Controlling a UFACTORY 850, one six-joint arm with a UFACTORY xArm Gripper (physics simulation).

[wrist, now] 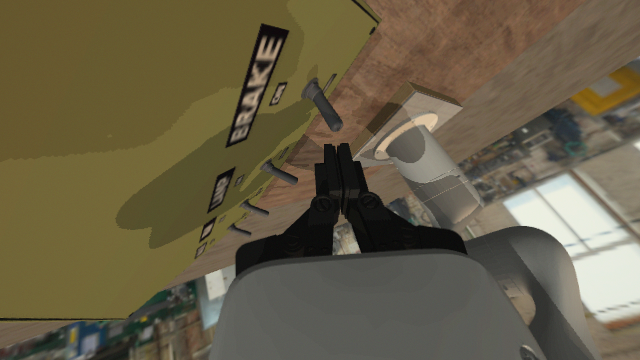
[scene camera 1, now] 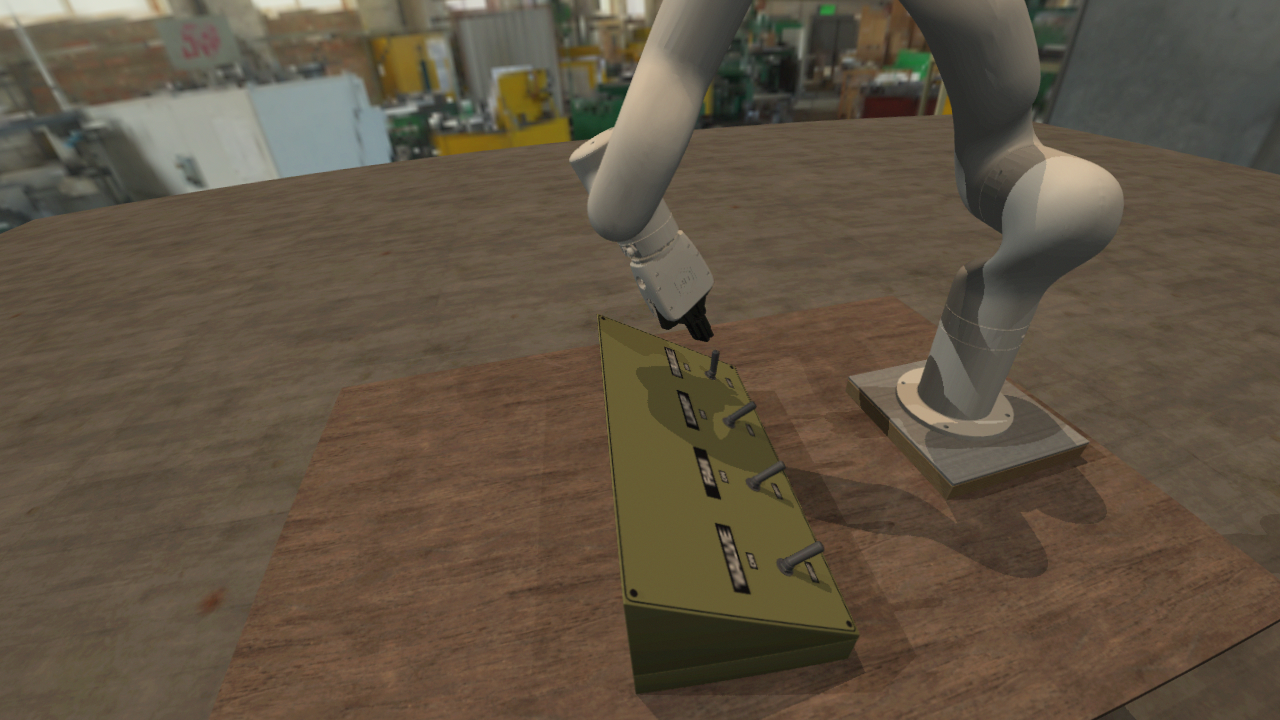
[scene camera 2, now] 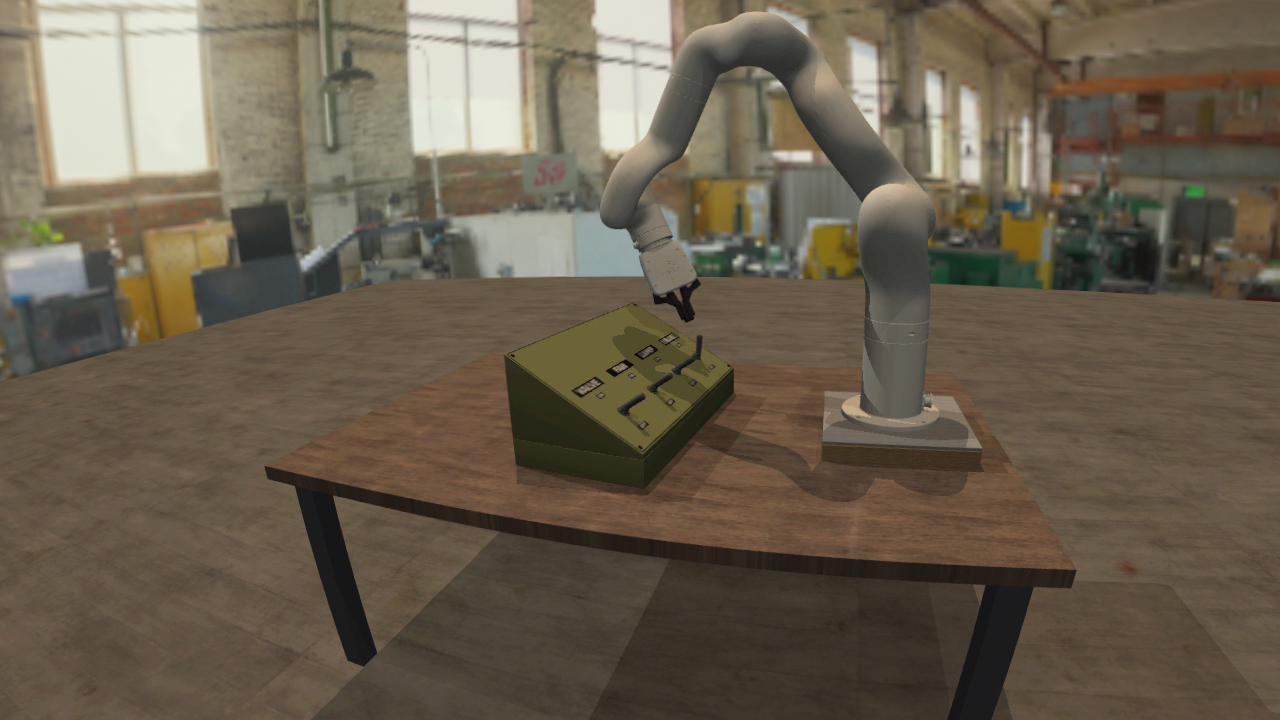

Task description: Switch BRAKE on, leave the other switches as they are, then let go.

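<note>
The olive switch box (scene camera 1: 657, 510) (scene camera 2: 554, 353) (wrist: 75, 100) has four grey levers on its sloping face. The BRAKE lever (scene camera 1: 713, 364) (scene camera 2: 699, 347) (wrist: 326, 107), at the far end, stands more upright than the others and leans to the ON side. The LAMP lever (scene camera 1: 740, 412) (scene camera 2: 687, 364) (wrist: 282, 173), FAN lever (scene camera 1: 766, 475) (scene camera 2: 660, 384) (wrist: 256, 208) and VALVE lever (scene camera 1: 801, 557) (scene camera 2: 631, 403) (wrist: 240, 230) lean to the OFF side. My gripper (scene camera 1: 707, 337) (scene camera 2: 687, 317) (wrist: 334, 158) is shut and empty, its tips just above the BRAKE lever and apart from it.
The arm's base plate (scene camera 1: 1011, 456) (scene camera 2: 957, 434) (wrist: 440, 100) stands on the wooden table (scene camera 1: 429, 501) (scene camera 2: 760, 519), on the side that the OFF marks face. The LAMP, FAN and VALVE levers stand in a row from BRAKE toward the near end of the box.
</note>
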